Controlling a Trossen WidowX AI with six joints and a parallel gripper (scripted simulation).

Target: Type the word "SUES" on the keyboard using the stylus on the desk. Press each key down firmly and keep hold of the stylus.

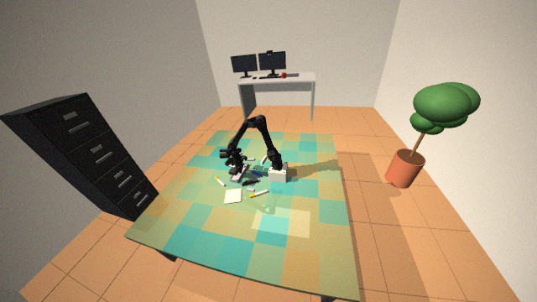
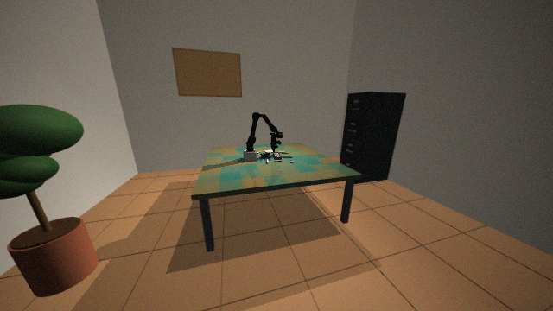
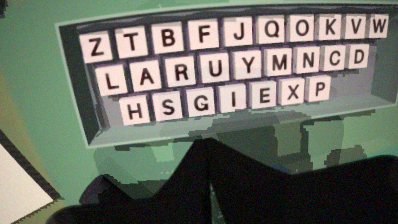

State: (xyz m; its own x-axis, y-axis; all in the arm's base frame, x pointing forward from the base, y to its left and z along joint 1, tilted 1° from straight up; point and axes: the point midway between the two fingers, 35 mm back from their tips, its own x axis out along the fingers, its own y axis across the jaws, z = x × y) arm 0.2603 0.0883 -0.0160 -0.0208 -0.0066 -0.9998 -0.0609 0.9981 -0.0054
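Now: gripper tip 130 mm past the blue stylus, 50 mm to the left of it and 30 mm above it. The rest, counted from my gripper tip: white notepad (180 mm to the left, 40 mm below, 30 mm behind); then black bar (90 mm behind, 40 mm to the left, 30 mm below); then grey stylus tip (170 mm behind, 50 mm to the right, 30 mm below).
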